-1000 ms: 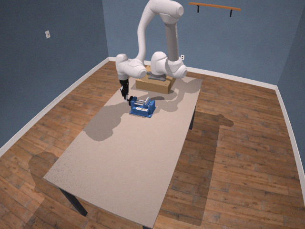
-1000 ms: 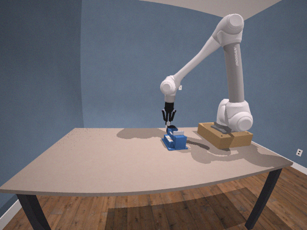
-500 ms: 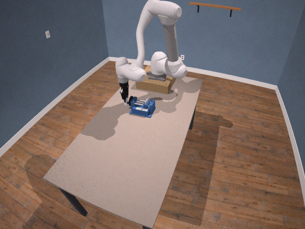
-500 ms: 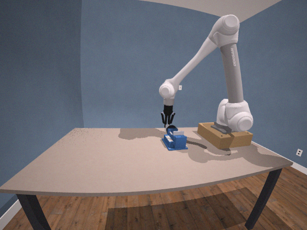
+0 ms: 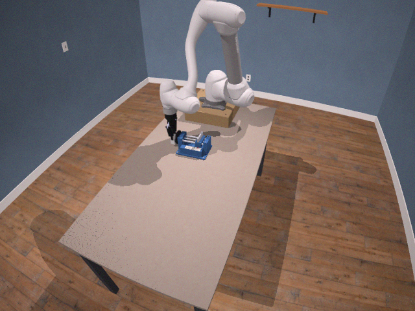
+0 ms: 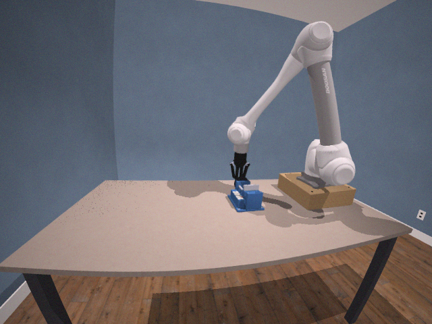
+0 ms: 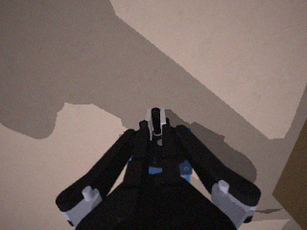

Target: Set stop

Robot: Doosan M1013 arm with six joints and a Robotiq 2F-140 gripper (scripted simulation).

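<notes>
Now: hand 1 cm short of the grey stop block, 19 cm to the right of it and 3 cm below it. The rest, counted from my hand: black handwheel: 2 cm to the left, 1 cm below.
</notes>
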